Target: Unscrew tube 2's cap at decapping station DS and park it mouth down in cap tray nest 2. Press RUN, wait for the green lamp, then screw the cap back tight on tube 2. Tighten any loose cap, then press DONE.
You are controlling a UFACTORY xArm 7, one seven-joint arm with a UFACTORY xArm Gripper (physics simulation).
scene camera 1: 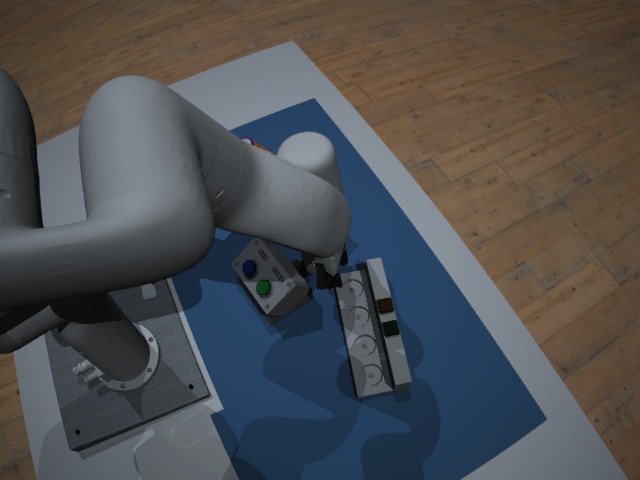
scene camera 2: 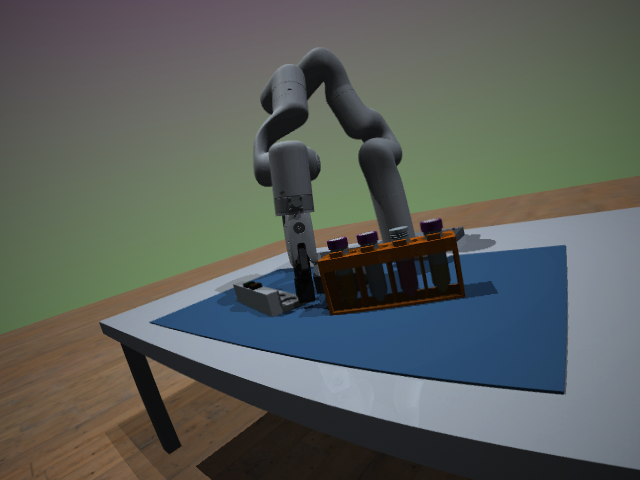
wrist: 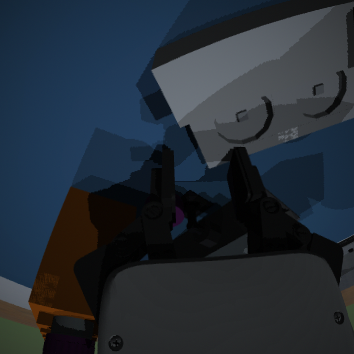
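Where they show: gripper, fingertip midpoint: (scene camera 1: 336, 273) (scene camera 2: 305, 299) (wrist: 201, 162); arm's base, link origin: (scene camera 1: 126, 357).
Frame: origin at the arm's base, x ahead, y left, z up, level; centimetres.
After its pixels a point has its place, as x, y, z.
My gripper (scene camera 1: 328, 283) @(38.9, -8.0, -0.5) (scene camera 2: 311, 295) @(38.9, -8.0, -0.5) (wrist: 201, 162) @(38.9, -8.0, -0.5) points down low over the mat, between the tube rack and the end of the cap tray. Its fingers stand partly apart, with a gap between them in the wrist view. A purple cap (wrist: 179, 215) @(36.7, -3.0, 0.0) shows beyond them, partly hidden by the left finger; its support is unclear. The grey cap tray (scene camera 1: 376, 386) @(31.8, -28.1, -0.3) (scene camera 2: 276, 303) @(44.2, -11.0, 0.8) (wrist: 172, 82) @(44.7, -11.8, 3.1) has round nests without caps. In the orange rack (scene camera 2: 383, 255) @(42.9, 11.5, 7.2) (wrist: 57, 250) @(44.4, 0.8, 4.4), one tube (scene camera 2: 399, 234) @(40.6, 14.0, 9.7) has a bare threaded mouth; three others have purple caps. Tube numbers are unreadable.
A tilted console (scene camera 1: 279, 304) @(27.0, -9.0, 4.1) with a blue button (scene camera 1: 249, 268) @(26.4, -1.4, 5.5) and a green button (scene camera 1: 263, 287) @(26.4, -5.7, 5.5) stands close beside the gripper. An amber lamp (scene camera 1: 385, 304) @(40.4, -19.1, 3.9) and a dark green lamp (scene camera 1: 390, 328) @(38.4, -22.8, 3.9) sit on the tray's raised strip. The arm hides most of the rack in scene camera 1.
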